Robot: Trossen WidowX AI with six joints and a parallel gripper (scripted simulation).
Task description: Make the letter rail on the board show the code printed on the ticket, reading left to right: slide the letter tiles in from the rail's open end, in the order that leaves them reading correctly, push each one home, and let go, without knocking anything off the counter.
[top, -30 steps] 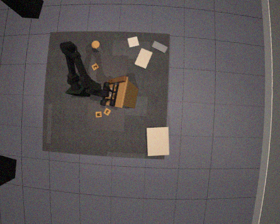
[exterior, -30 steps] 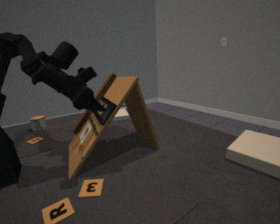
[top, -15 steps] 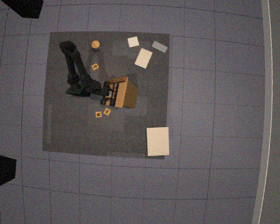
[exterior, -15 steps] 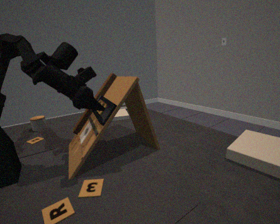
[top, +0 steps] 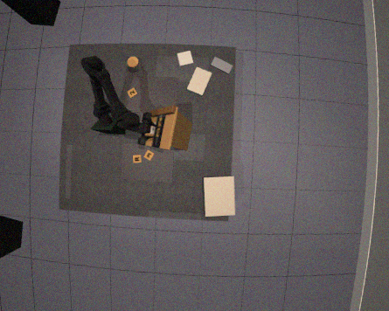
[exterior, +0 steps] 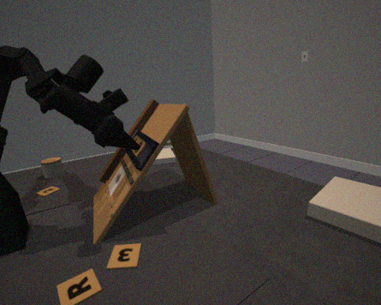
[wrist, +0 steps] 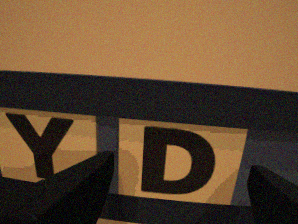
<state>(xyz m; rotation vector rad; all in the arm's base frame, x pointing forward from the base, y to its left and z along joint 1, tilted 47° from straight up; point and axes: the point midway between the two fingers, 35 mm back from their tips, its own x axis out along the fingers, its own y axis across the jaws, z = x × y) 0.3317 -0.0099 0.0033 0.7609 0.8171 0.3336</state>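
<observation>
My gripper tip is 10 mm short of the letter tile d and 10 mm above it. Also, from my gripper tip: white ticket: 90 mm below, 60 mm behind, 30 mm to the left; letter tile: 170 mm below, 150 mm to the right, 80 mm behind; cream slab: 440 mm to the left, 180 mm ahead, 170 mm below.
</observation>
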